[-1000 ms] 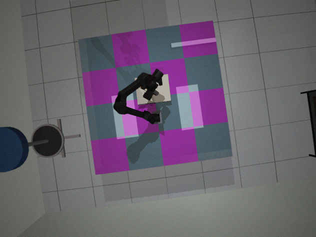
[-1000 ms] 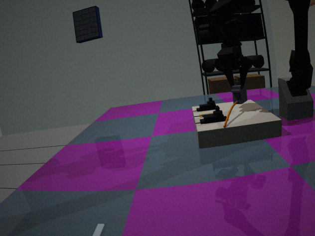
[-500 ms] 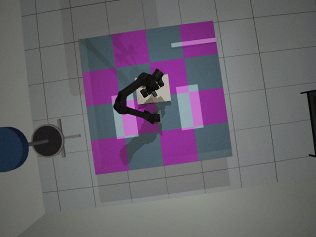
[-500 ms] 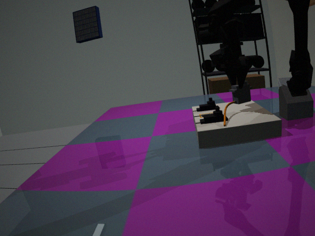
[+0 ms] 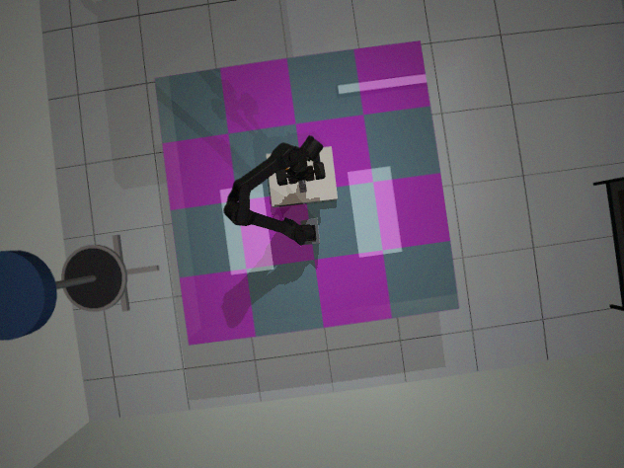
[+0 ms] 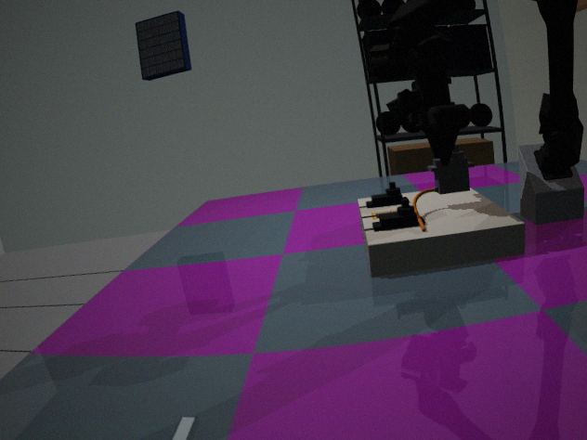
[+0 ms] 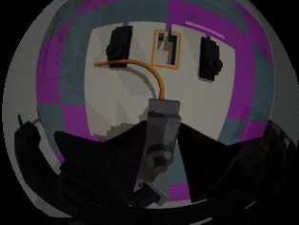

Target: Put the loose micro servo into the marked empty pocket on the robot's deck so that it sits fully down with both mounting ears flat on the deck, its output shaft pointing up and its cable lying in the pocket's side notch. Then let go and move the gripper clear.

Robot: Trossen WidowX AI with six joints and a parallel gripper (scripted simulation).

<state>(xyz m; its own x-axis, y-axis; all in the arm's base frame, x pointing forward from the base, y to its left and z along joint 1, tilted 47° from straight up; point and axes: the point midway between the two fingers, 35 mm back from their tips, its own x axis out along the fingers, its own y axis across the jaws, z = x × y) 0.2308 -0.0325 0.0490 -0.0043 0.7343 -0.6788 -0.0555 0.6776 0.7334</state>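
My gripper tip is 10 cm above the beige deck and 1 cm past it.
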